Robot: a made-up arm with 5 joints.
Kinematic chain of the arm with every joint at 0, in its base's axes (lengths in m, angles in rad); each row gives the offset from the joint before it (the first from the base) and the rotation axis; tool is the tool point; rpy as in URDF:
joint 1: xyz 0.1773 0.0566 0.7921 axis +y
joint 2: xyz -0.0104 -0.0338 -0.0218 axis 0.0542 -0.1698 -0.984
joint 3: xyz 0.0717 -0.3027 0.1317 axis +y
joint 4: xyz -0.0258 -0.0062 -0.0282 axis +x
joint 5: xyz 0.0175 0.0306 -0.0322 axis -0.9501 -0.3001 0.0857
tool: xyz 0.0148 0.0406 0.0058 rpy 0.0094 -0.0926 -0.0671
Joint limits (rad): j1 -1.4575..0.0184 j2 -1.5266..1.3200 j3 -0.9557..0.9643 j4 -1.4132..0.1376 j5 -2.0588..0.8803
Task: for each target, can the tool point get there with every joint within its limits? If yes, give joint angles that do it. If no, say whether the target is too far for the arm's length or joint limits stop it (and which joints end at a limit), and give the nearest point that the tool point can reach.
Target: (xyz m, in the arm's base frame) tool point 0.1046 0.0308 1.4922
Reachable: no: too far | nearest point 0.2108 0.0160 1.1740 | short by 0.336 m
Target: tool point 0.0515 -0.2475 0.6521
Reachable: yes | joints -1.0770 0.9888 -0.7766 -1.0623 -0.8514
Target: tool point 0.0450 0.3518 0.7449
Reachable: no: joint limits stop it (at a limit: joint 1, joint 2, joint 3, joint 4) | nearest point 0.1832 0.1512 1.0320 | short by 0.376 m
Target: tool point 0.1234 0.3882 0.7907
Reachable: no: joint limits stop it (at a limit: joint 1, joint 2, joint 3, joint 4, joint 5) | nearest point 0.1909 0.1582 1.0347 | short by 0.342 m
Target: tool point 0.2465 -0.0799 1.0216
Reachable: yes | joints -1.2601 -0.9653 0.2462 -0.5376 0.0817
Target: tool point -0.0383 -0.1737 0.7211
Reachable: yes | joints -0.5256 1.0319 0.7664 -0.0339 -1.4316
